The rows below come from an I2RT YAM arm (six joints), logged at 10 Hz.
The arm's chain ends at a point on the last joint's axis. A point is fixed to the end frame.
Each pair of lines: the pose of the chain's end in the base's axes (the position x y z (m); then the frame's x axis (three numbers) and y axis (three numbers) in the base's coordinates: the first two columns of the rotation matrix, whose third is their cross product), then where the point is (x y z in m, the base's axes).
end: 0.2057 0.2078 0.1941 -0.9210 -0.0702 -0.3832 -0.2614 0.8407 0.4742
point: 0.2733 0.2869 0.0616
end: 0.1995 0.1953 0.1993 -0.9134 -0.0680 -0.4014 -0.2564 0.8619 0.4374
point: 0.2714 0.2683 0.0656
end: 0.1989 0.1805 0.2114 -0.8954 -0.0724 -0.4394 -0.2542 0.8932 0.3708
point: 0.2787 0.2433 0.0770
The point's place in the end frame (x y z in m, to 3 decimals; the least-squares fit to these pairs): -0.017 -0.014 0.167
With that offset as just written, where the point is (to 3 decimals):
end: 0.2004 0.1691 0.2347 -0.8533 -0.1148 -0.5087 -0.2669 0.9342 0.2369
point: 0.293 0.214 0.102
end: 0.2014 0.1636 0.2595 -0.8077 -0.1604 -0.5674 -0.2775 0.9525 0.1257
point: 0.306 0.196 0.131
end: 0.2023 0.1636 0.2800 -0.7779 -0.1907 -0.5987 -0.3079 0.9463 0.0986
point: 0.311 0.197 0.156
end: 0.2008 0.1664 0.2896 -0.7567 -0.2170 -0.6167 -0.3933 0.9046 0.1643
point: 0.306 0.219 0.169
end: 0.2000 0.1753 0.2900 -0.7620 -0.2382 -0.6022 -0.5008 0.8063 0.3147
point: 0.289 0.258 0.173
